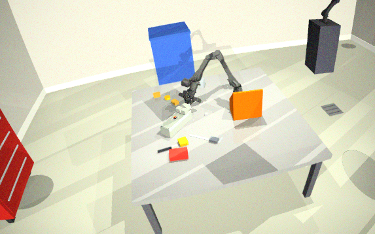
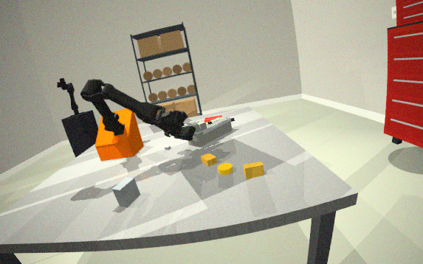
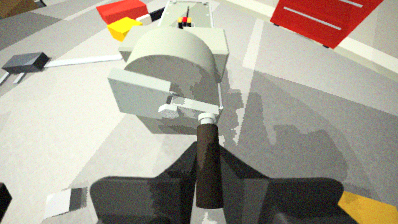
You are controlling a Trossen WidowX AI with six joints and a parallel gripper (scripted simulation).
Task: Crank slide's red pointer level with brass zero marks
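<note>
Now: gripper tip 10 mm past the dark brown crank handle, 10 mm to the left of it and 30 mm below it. From my gripper tip the other things lie so: yellow block (50 mm ahead, 340 mm to the left, 40 mm below); grey cube (170 mm behind, 380 mm to the right, 20 mm below); red pointer (90 mm ahead, 150 mm to the left, 30 mm above).
</note>
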